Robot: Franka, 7 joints.
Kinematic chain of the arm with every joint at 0, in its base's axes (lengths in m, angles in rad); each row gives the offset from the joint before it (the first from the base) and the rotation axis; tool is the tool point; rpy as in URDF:
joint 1: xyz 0 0 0.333 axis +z
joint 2: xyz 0 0 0 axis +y
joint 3: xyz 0 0 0.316 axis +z
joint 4: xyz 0.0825 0 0 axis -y
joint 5: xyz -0.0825 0 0.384 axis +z
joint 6: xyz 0 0 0 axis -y
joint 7: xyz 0.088 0 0 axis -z
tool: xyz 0 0 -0.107 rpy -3.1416 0 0
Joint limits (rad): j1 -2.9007..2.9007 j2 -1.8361..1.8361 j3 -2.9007..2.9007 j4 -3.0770..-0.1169 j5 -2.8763..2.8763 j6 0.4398..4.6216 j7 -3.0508..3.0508
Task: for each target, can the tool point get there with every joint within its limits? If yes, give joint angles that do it. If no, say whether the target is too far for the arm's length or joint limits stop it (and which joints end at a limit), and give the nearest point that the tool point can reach.
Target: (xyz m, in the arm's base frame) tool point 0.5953 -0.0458 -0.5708
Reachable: no: too far | nearest point 0.4889 -0.0376 -0.3188 | short by 0.274 m
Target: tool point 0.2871 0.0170 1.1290
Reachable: yes | joints 0.1771 0.0308 0.0504 -0.4887 1.7601 2.8056 1.4207
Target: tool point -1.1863 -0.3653 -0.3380
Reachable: no: too far | nearest point -0.7213 -0.2221 -0.0750 | short by 0.553 m
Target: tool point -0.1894 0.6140 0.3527
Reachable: yes | joints -0.5977 -1.0684 1.8491 -1.2019 -2.2732 3.9928 2.0404
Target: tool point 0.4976 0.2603 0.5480
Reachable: yes | joints 2.0709 0.7249 -1.7929 -2.0115 2.1930 2.6569 -0.9214
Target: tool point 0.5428 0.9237 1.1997
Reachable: no: too far | nearest point 0.3379 0.5750 0.8726 | short by 0.520 m
